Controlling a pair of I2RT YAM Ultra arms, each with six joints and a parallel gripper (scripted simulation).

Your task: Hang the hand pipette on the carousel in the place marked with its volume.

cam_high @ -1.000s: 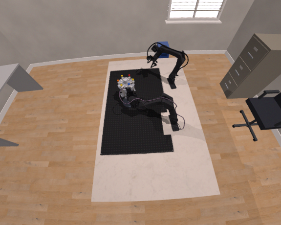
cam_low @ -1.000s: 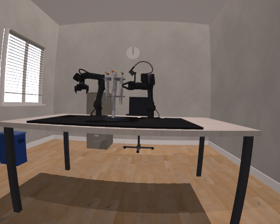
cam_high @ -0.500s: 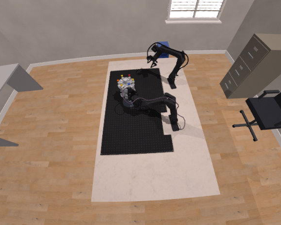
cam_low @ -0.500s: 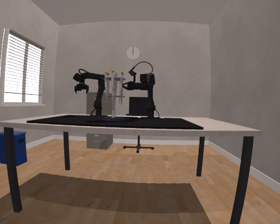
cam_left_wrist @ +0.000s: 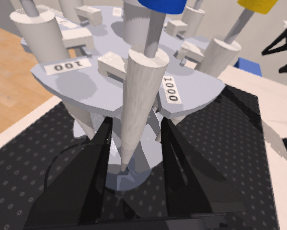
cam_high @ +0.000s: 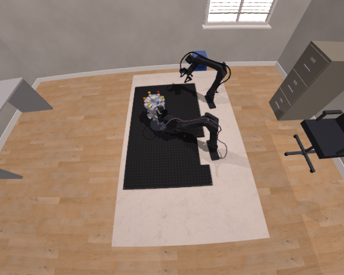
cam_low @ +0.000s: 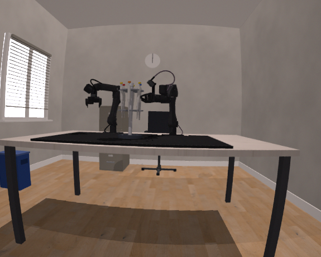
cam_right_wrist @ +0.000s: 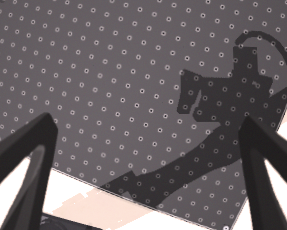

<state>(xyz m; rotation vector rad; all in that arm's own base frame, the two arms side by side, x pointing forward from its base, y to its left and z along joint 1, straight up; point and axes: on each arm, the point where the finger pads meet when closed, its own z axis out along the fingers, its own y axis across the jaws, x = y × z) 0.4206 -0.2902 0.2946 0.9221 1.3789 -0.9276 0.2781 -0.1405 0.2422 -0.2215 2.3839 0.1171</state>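
The hand pipette lies 20 mm ahead of my left hand and 20 mm below it.
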